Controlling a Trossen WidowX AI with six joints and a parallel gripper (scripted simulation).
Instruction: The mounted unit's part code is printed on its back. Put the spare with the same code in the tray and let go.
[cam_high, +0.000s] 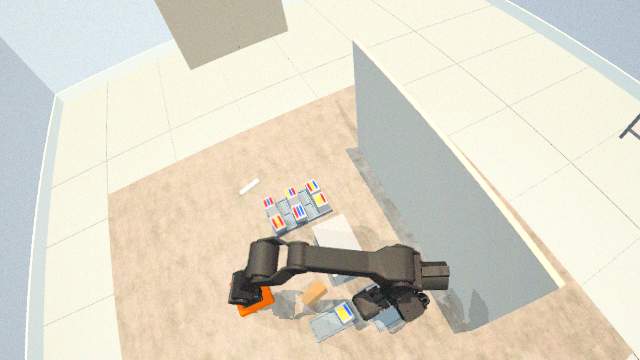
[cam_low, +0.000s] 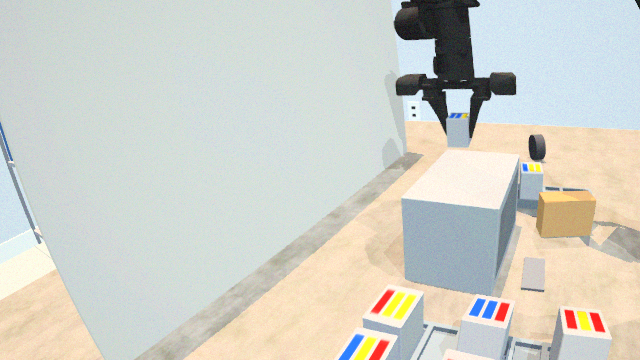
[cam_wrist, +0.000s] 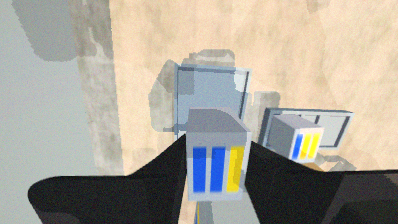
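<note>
Right now the grey tray is 10 mm behind my gripper tip, 10 mm to the left of it and 80 mm below it. Also, from my gripper tip: black wheel: 120 mm behind, 180 mm to the right, 60 mm below; then grey wall panel: 180 mm ahead, 180 mm to the left, 140 mm above; then tan box: 170 mm behind, 110 mm to the left, 60 mm below.
</note>
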